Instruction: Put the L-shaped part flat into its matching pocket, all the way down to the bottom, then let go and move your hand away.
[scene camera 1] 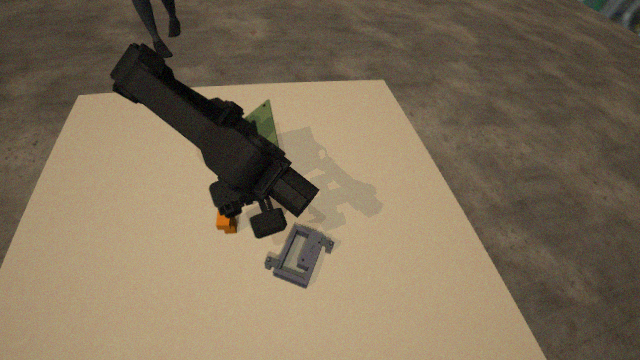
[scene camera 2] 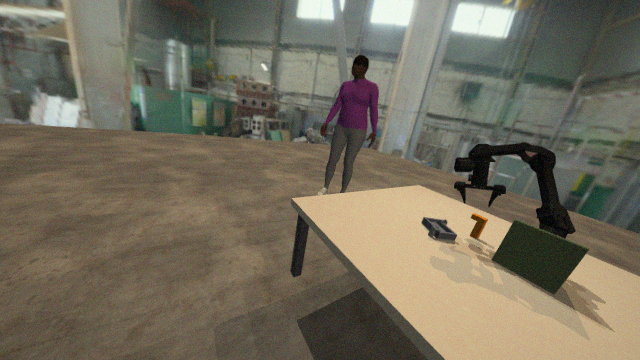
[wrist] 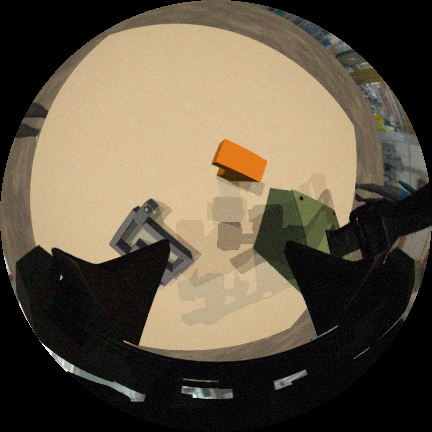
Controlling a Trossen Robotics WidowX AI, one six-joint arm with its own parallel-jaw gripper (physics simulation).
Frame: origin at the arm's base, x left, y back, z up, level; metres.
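Seen in the pictures: gripper, fingertip midpoint: (scene camera 1: 254, 203) (scene camera 2: 476, 205) (wrist: 229, 247); arm's base, link origin: (scene camera 1: 248, 133) (scene camera 2: 547, 243) (wrist: 333, 245).
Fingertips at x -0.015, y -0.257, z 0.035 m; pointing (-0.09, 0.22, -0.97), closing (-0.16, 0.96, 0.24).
Pixels of each thing's top centre, then the offset from my fingertips to it. Level surfaces: height alone.
- orange L-shaped part, top centre: (wrist: 243, 160) (scene camera 1: 223, 214) (scene camera 2: 480, 216) dy +0.025, dx -0.076, dz -0.065 m
- grey fixture with the pocket, top centre: (wrist: 146, 256) (scene camera 1: 300, 251) (scene camera 2: 440, 223) dy -0.085, dx +0.092, dz -0.127 m
- table, surface height: dz -0.174 m
The orange L-shaped part (scene camera 1: 224, 221) (scene camera 2: 478, 226) (wrist: 241, 160) stands upright on the table, with its short arm at the top. In scene camera 1 the arm partly hides it. The grey fixture with the pocket (scene camera 1: 284, 247) (scene camera 2: 438, 228) (wrist: 178, 274) lies flat on the table, apart from the part; the left finger covers some of it in the wrist view. My gripper (scene camera 2: 477, 204) (wrist: 229, 247) is open and empty, pointing down above the table. In the wrist view the orange part shows beyond the gap between the fingertips.
A green angled panel (scene camera 1: 265, 122) (scene camera 2: 540, 256) (wrist: 280, 220) stands on the table (scene camera 1: 125, 300) (scene camera 2: 380, 215) (wrist: 125, 100) near the arm's base. A person in a purple top (scene camera 2: 358, 105) stands on the floor beyond the table.
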